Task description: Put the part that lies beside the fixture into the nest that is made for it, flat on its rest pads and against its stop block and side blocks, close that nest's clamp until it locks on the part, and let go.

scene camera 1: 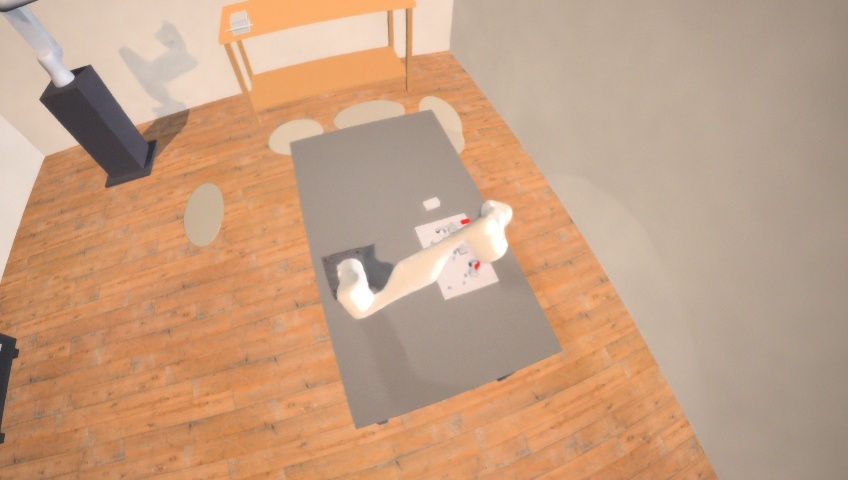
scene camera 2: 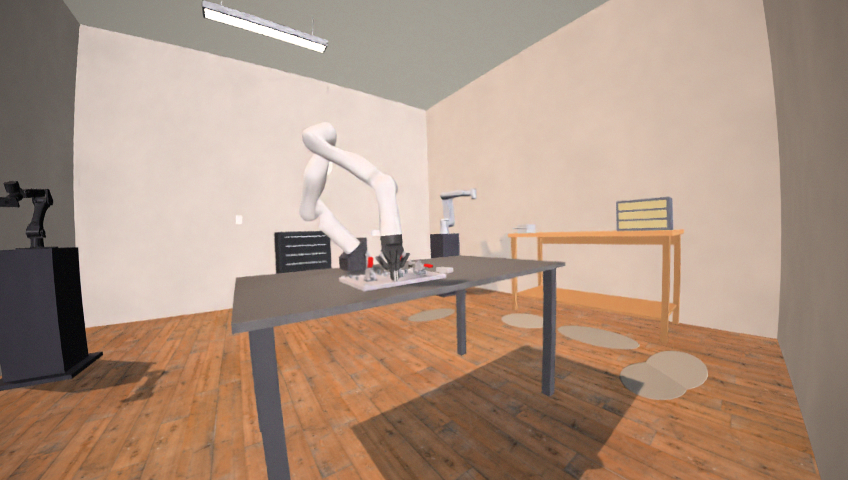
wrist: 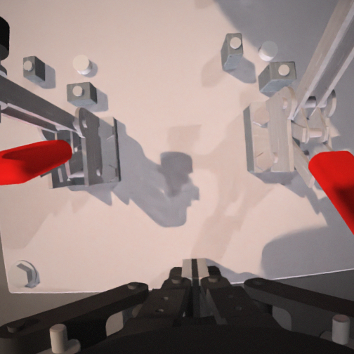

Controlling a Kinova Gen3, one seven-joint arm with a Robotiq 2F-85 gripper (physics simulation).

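Where they show: gripper, fingertip midpoint: (scene camera 2: 395, 281); arm's base, link origin: (scene camera 1: 350, 270) (scene camera 2: 353, 247).
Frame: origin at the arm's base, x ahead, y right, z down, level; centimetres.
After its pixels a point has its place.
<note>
The part is a pale block (scene camera 1: 431, 204) {z 9.5, x 40.6, y -27.5 cm} (scene camera 2: 444, 270) {z 10.4, x 43.0, y -26.7 cm} lying on the table beside the fixture plate (scene camera 1: 484, 281) {z 10.0, x 49.8, y 14.3 cm} (wrist: 150, 50). In the wrist view, a left clamp (wrist: 102, 150) has a red handle (wrist: 35, 159), and a right clamp (wrist: 270, 145) has another red handle (wrist: 337, 175). Grey blocks (wrist: 81, 93) (wrist: 231, 52) and round pads (wrist: 82, 64) (wrist: 268, 51) stand beyond them; no part shows on these pads. My gripper (scene camera 2: 395, 278) {z 10.0, x 54.1, y 3.3 cm} (wrist: 194, 274) is shut and empty, low at the plate's near edge. The arm hides it and some of the fixture in scene camera 1.
A hex bolt (wrist: 24, 274) stands at the plate's near left corner. Another red handle (scene camera 1: 464, 221) {z 6.0, x 50.5, y -12.7 cm} (scene camera 2: 428, 265) {z 6.1, x 51.8, y -12.3 cm} is on the side towards the part. The grey table (scene camera 1: 368, 178) {z 11.6, x 16.8, y -52.0 cm} (scene camera 2: 279, 297) {z 11.5, x 48.0, y 39.3 cm} carries the arm and fixture. An orange bench (scene camera 1: 327, 74) (scene camera 2: 595, 237) stands apart.
</note>
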